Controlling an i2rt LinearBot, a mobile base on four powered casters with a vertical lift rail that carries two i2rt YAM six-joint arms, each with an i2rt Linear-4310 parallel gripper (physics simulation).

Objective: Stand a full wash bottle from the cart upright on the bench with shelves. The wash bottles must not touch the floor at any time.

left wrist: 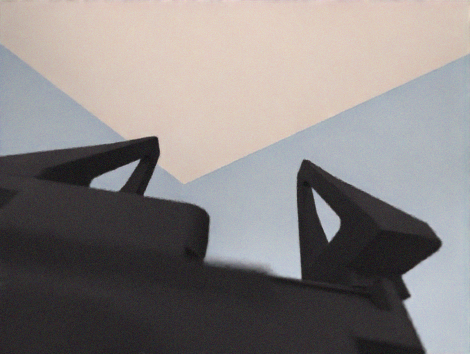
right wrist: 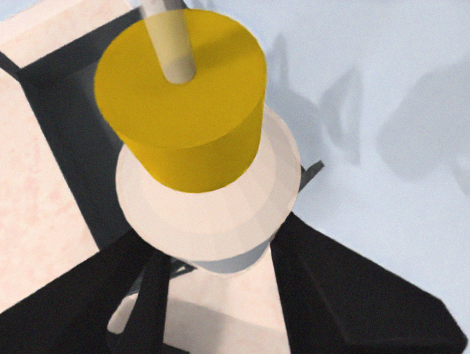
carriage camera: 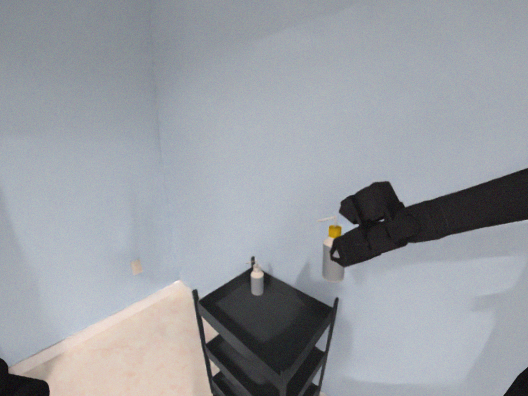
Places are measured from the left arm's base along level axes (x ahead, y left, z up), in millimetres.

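Pixels of known places: left gripper, fingertip midpoint: (left wrist: 229, 156); right gripper, fingertip midpoint: (right wrist: 217, 212) (carriage camera: 335, 255).
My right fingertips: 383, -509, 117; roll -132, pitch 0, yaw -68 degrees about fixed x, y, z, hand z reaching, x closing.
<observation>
Ahead of a thing's pixels: the offset from my right fingertips to its middle, as dx, dy, dz. Level surfaces: height alone.
My right gripper (carriage camera: 336, 255) (right wrist: 217, 212) is shut on a wash bottle with a yellow cap {+15, +12, +17} (carriage camera: 335, 231) (right wrist: 195, 125) and holds it upright in the air, above and to the right of the cart. The bottle's lower body is grey and its shoulder is white. A second, smaller bottle {+306, +236, -305} (carriage camera: 257, 282) with a whitish top stands upright near the back corner of the black cart (carriage camera: 240, 344). My left gripper (left wrist: 229, 156) is open and empty, with wall and ceiling behind its fingers. The bench with shelves does not show in these views.
The cart has several levels and upright corner posts. A light blue wall (carriage camera: 280, 125) stands close behind the cart and behind the held bottle. A wall outlet {+808, +1204, -655} (carriage camera: 136, 267) is at the left. Pale floor {dz -1055} (carriage camera: 130, 360) lies left of the cart.
</observation>
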